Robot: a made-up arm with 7 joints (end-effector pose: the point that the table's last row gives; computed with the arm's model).
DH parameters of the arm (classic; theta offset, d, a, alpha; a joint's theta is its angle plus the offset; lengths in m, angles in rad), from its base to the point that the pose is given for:
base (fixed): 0 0 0 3.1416
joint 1: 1.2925 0 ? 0
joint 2: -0.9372 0 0.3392 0
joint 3: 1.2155 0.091 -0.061 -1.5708
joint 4: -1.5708 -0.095 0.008 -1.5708
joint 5: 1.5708 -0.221 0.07 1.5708
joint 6: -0.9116 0 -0.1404 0
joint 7: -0.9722 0 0.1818 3.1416
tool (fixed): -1.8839 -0.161 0 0
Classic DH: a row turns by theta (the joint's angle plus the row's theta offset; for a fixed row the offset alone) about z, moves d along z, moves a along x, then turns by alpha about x.
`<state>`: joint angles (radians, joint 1 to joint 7).
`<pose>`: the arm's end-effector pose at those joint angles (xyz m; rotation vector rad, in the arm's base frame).
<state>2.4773 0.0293 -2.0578 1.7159 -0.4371 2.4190 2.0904</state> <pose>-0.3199 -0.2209 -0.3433 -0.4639 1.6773 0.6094</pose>
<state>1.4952 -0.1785 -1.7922 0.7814 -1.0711 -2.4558 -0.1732</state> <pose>0.1372 -0.3244 -0.3102 0.7236 1.4246 2.2016</pose>
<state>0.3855 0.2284 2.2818 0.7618 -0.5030 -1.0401 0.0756</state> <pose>0.2516 -0.2264 -0.2796 0.8534 0.6368 -1.9714</pose>
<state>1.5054 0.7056 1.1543 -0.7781 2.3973 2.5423 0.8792</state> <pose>-0.3223 -0.1807 0.1543 -0.4442 2.3502 -1.1674</pose>
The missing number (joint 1, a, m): -0.1238
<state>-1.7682 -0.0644 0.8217 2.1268 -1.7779 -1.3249 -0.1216</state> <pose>-0.1602 0.2638 -0.1805 -1.0002 1.0683 0.1333</pose>
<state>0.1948 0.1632 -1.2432 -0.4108 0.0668 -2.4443 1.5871</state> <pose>0.0114 0.2813 -0.1147 0.4668 -0.0682 1.7006</pose>
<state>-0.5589 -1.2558 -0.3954 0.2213 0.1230 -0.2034 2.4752</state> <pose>-0.2709 0.6202 -0.2393 0.2333 -0.0971 -0.0479</pose>
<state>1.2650 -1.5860 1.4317 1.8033 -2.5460 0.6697 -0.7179</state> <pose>0.6463 0.0319 -0.4846 -0.3648 -1.7182 2.0397</pose>
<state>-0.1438 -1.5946 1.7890 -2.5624 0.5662 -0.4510 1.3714</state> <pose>0.3108 0.3333 0.0919 2.5404 0.9229 -1.0673</pose>
